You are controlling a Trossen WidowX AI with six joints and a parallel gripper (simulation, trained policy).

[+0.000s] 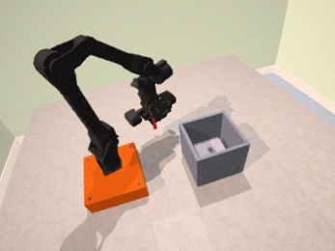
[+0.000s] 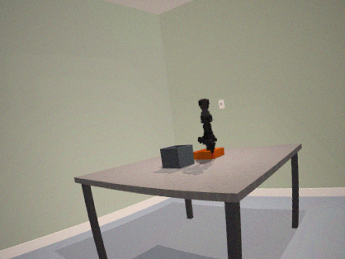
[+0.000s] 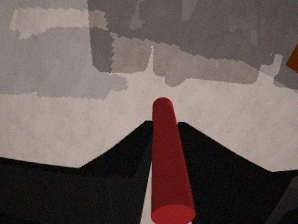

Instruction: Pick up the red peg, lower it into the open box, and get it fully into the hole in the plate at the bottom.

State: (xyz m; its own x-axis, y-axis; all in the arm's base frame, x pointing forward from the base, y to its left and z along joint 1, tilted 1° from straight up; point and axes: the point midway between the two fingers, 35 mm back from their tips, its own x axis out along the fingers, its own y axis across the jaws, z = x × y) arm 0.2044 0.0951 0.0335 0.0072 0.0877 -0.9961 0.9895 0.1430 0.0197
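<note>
My gripper tip is 220 mm to the left of the pale plate, 100 mm short of it and 20 mm above it. Round my gripper tip: red peg 10 mm above.
</note>
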